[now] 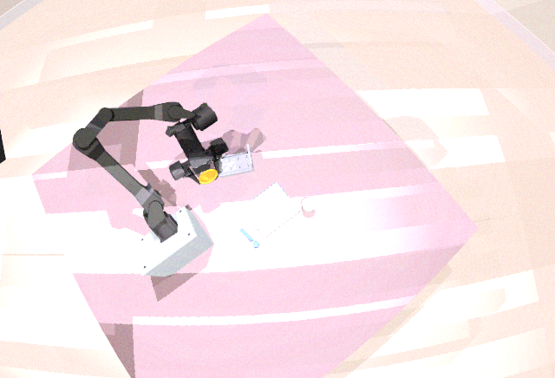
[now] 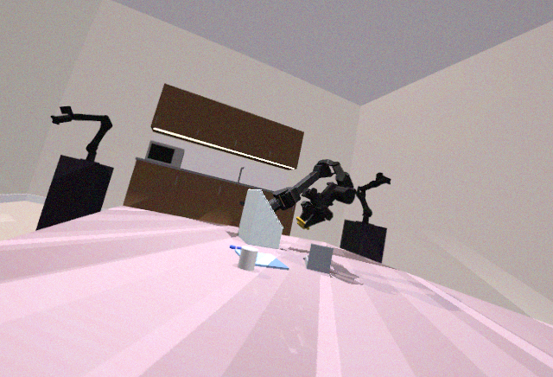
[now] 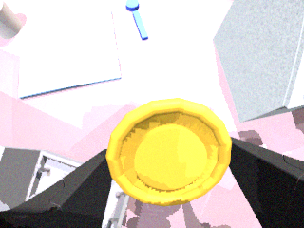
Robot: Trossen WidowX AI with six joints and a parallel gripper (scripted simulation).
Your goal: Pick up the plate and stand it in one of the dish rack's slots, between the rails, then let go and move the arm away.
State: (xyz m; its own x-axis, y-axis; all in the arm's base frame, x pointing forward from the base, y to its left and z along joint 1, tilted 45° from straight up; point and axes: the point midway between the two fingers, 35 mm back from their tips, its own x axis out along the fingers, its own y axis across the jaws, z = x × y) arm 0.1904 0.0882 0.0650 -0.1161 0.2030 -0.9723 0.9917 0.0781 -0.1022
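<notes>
Now: gripper tip 10 cm short of the dish rack, 10 cm above it and 4 cm to the right of it. Also, from my gripper tip: pale blue mat 16 cm to the right, 12 cm below, 12 cm ahead; then blue spoon 22 cm to the right, 12 cm below, 1 cm ahead; then yellow plate 1 cm above.
</notes>
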